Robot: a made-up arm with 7 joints.
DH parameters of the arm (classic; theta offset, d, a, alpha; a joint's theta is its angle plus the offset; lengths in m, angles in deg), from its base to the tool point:
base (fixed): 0 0.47 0.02 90
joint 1: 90 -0.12 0 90
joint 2: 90 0 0.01 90
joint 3: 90 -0.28 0.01 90
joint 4: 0 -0.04 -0.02 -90
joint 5: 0 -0.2 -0.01 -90
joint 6: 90 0.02 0.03 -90
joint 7: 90 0.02 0.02 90
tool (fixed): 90 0 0 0
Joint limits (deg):
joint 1: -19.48..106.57
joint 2: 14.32..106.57
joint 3: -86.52..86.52
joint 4: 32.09..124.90
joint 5: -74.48..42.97
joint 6: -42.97..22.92
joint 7: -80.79..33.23
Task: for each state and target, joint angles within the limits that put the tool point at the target. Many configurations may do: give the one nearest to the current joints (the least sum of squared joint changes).
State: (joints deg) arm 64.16 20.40 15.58 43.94 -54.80 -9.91 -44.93
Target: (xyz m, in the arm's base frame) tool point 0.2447 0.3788 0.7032
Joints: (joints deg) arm 89.61 31.11 13.40 85.26 -57.94 -14.56 -46.62
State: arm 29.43 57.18 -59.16 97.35 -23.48 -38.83 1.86
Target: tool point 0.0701 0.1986 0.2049
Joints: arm -5.73 70.67 -80.50 124.90 -25.04 -42.97 -14.66
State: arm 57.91 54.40 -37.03 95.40 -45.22 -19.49 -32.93
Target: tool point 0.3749 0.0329 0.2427
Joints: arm 35.05 18.90 -63.03 82.33 -43.73 -20.20 -34.14
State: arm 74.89 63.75 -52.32 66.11 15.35 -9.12 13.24
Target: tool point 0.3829 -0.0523 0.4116
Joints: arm 72.98 14.32 -86.52 92.01 15.44 -17.08 -11.62
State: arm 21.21 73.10 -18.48 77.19 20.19 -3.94 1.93
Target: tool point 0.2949 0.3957 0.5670
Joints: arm 52.42 67.84 -15.02 92.15 19.50 -8.19 -1.98
